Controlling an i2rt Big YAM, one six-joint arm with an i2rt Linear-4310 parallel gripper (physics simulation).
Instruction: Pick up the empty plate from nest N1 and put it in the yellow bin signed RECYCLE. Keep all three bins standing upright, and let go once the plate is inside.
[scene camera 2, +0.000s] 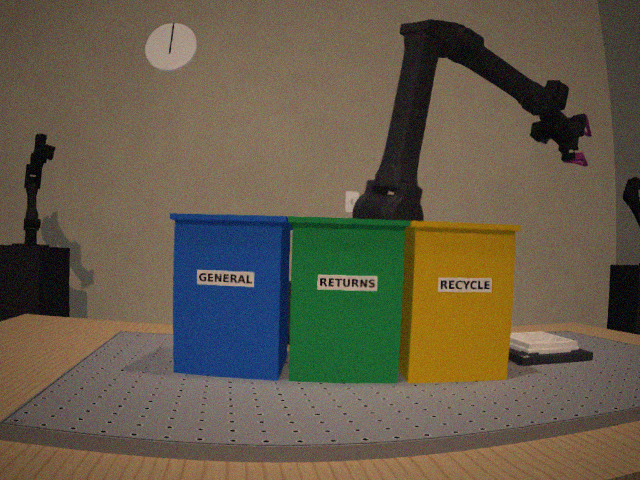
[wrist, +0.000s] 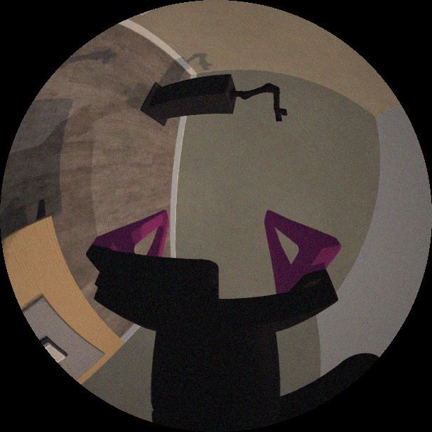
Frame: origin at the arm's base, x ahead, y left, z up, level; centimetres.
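Seen in the pictures: gripper, fingertip midpoint: (scene camera 2: 588, 150).
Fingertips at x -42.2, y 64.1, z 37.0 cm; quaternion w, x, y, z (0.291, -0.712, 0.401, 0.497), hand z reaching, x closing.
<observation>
Pixels of each thing's top centre, then the offset from my fingertips to it. Level surfaces: height alone.
- white plate, top centre: (scene camera 2: 536, 337) dx +61.8, dy -38.9, dz -42.6 cm
- dark nest, top centre: (scene camera 2: 535, 344) dx +61.8, dy -38.9, dz -43.8 cm
- yellow bin signed RECYCLE, top centre: (scene camera 2: 450, 227) dx +70.3, dy -55.0, dz -27.3 cm
- green RETURNS bin, top centre: (scene camera 2: 346, 223) dx +70.8, dy -68.2, dz -27.3 cm
- blue GENERAL bin, top centre: (scene camera 2: 238, 220) dx +71.3, dy -81.3, dz -27.3 cm
- grey perforated board, surface height: dz -45.2 cm
- wooden table, surface height: dz -46.5 cm
My gripper (scene camera 2: 588, 144) (wrist: 216, 215) is open and empty, high above the table and to the right of the bins in the scene view. A white plate (scene camera 2: 545, 342) sits on a dark nest (scene camera 2: 558, 357) behind and to the right of the yellow bin, which partly hides both. In the wrist view a white plate (wrist: 54, 352) in a dark holder shows at the lower left edge, far below the fingers. The yellow bin signed RECYCLE (scene camera 2: 460, 330) stands upright. The nest's label cannot be read.
The green RETURNS bin (scene camera 2: 345, 330) and blue GENERAL bin (scene camera 2: 227, 330) stand upright in a row left of the yellow one. All stand on a grey perforated board (scene camera 2: 206, 413) on a wooden table (scene camera 2: 310, 469). A black pedestal with an arm (scene camera 2: 34, 279) (wrist: 197, 95) stands farther off.
</observation>
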